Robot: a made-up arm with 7 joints.
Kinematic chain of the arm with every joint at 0, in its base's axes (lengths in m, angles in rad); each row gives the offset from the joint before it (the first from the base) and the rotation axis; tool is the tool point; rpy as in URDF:
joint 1: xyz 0 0 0.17 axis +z
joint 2: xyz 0 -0.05 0.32 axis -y
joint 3: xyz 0 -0.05 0.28 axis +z
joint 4: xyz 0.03 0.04 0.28 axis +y
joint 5: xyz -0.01 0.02 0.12 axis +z
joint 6: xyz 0 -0.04 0.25 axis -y
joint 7: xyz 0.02 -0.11 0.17 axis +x
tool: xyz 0 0 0 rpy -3.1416 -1.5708 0
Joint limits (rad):
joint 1: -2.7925..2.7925
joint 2: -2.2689..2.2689
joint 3: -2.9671..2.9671
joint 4: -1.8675..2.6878
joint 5: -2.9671..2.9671
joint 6: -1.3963..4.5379
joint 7: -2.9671..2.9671
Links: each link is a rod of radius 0.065 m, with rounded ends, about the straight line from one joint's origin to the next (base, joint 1, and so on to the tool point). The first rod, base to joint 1, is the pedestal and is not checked.
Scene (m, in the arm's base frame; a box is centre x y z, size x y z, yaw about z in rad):
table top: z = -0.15
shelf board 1: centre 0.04 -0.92 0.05 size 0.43 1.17 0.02 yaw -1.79
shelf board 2: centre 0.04 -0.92 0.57 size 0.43 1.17 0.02 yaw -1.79
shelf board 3: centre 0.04 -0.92 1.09 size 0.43 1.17 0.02 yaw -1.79
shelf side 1: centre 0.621 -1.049 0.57 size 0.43 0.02 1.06 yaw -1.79
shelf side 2: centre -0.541 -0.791 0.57 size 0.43 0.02 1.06 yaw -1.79
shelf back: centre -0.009 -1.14 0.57 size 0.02 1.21 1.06 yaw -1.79
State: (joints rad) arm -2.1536 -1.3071 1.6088 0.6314 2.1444 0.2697 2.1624
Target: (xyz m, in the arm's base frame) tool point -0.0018 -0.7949 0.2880
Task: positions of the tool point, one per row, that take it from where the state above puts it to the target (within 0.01 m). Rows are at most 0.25 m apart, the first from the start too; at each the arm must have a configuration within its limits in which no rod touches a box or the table.
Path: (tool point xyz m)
1: -0.1498 -0.8144 0.8640
2: -0.1223 -0.7024 0.8715
3: -0.0960 -0.5707 0.8739
4: -0.0713 -0.4257 0.8614
5: -0.0350 -0.5103 0.6775
6: 0.0174 -0.5289 0.4791
7: 0.0687 -0.4786 0.2880
8: 0.0575 -0.5905 0.2776
9: 0.0336 -0.6971 0.2777
10: -0.0018 -0.7949 0.2880

